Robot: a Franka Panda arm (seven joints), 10 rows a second.
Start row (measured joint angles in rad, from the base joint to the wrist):
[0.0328 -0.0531 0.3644 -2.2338 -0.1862 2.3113 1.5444]
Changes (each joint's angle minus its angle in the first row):
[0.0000 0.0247 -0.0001 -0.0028 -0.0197 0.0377 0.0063]
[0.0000 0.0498 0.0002 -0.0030 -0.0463 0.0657 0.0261]
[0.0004 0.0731 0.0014 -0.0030 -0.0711 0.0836 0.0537]
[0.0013 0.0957 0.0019 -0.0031 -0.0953 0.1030 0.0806]
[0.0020 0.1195 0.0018 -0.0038 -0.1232 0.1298 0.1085]
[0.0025 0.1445 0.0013 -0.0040 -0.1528 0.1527 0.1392]
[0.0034 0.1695 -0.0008 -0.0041 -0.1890 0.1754 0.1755]
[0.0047 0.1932 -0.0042 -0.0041 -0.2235 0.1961 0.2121]
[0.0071 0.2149 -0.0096 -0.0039 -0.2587 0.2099 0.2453]
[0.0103 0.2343 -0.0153 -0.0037 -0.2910 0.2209 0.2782]
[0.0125 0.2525 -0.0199 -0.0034 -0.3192 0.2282 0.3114]
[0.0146 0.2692 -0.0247 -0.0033 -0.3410 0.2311 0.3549]
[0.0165 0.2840 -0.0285 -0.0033 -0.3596 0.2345 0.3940]
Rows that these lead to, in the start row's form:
[0.0328 -0.0284 0.3643 -2.2366 -0.2059 2.3490 1.5507]
[0.0328 -0.0033 0.3646 -2.2368 -0.2325 2.3770 1.5705]
[0.0332 0.0200 0.3658 -2.2368 -0.2573 2.3949 1.5981]
[0.0341 0.0426 0.3663 -2.2369 -0.2815 2.4143 1.6250]
[0.0348 0.0664 0.3662 -2.2376 -0.3094 2.4411 1.6529]
[0.0353 0.0914 0.3657 -2.2378 -0.3390 2.4640 1.6836]
[0.0362 0.1164 0.3636 -2.2379 -0.3752 2.4867 1.7199]
[0.0375 0.1401 0.3602 -2.2379 -0.4097 2.5074 1.7565]
[0.0399 0.1618 0.3548 -2.2377 -0.4449 2.5212 1.7897]
[0.0431 0.1812 0.3491 -2.2375 -0.4772 2.5322 1.8226]
[0.0453 0.1994 0.3445 -2.2372 -0.5054 2.5395 1.8558]
[0.0474 0.2161 0.3397 -2.2371 -0.5272 2.5424 1.8993]
[0.0493 0.2309 0.3359 -2.2371 -0.5458 2.5458 1.9384]

